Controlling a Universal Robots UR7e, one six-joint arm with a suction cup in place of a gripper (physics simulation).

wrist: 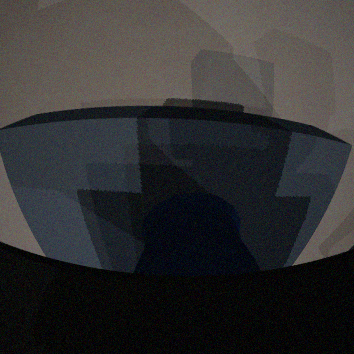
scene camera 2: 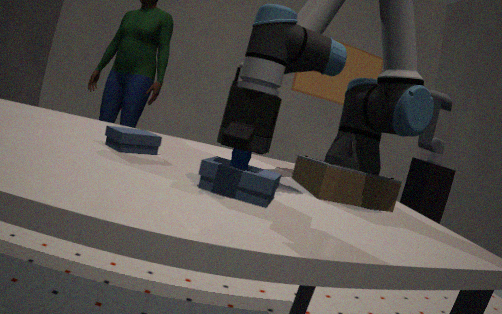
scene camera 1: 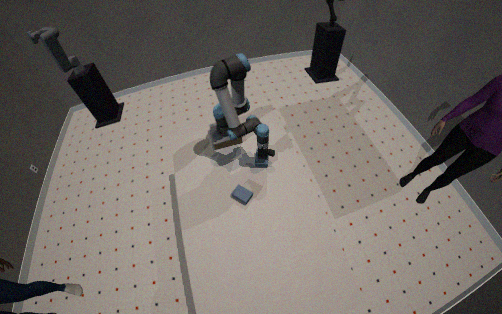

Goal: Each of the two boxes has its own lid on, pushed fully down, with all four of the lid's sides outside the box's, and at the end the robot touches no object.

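Places are measured from the arm's base along level axes (x ahead, y left, z up), in centimetres.
Pixels of known places: hand, its tool point: [wrist: 189, 211] [scene camera 2: 236, 173]; arm's base, origin of its link: [scene camera 2: 351, 168] [scene camera 1: 226, 129].
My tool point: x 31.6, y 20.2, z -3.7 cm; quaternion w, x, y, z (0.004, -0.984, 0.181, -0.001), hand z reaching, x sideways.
Note:
For each thing: its middle in the pictures, then the offset to it from my tool point. "spot": a spot on its surface instead.
- blue-grey box, a spot on its surface: [scene camera 2: 255, 198] spot: dx -3.3, dy +5.1, dz -2.7 cm
- blue-grey lid, middle of its body: [wrist: 170, 222] [scene camera 2: 241, 174] [scene camera 1: 262, 157] dx -0.9, dy -0.4, dz -0.1 cm
- second box, middle of its body: [scene camera 2: 132, 141] dx +23.0, dy -20.6, dz -1.6 cm
A blue-grey box [scene camera 2: 255, 198] stands near the robot base, with a blue-grey lid [scene camera 1: 261, 164] [scene camera 2: 260, 181] [wrist: 65, 160] low over its top. The lid looks nearly level and its near side overlaps the box wall; I cannot tell whether it is fully down or how the far sides sit. My suction cup [scene camera 2: 240, 164] [wrist: 192, 235] is on and touches the lid's top. The wrist view does not clearly show the box under the lid. The second box [scene camera 2: 131, 148] stands apart, with its lid [scene camera 1: 242, 193] [scene camera 2: 134, 135] lying level on it.
A brown block [scene camera 1: 228, 143] [scene camera 2: 345, 185] lies at the robot's base, close to the box under my cup. The table edge [scene camera 2: 150, 242] runs along the near side in scene camera 2. People and dark pedestals [scene camera 1: 95, 92] [scene camera 1: 327, 52] stand around.

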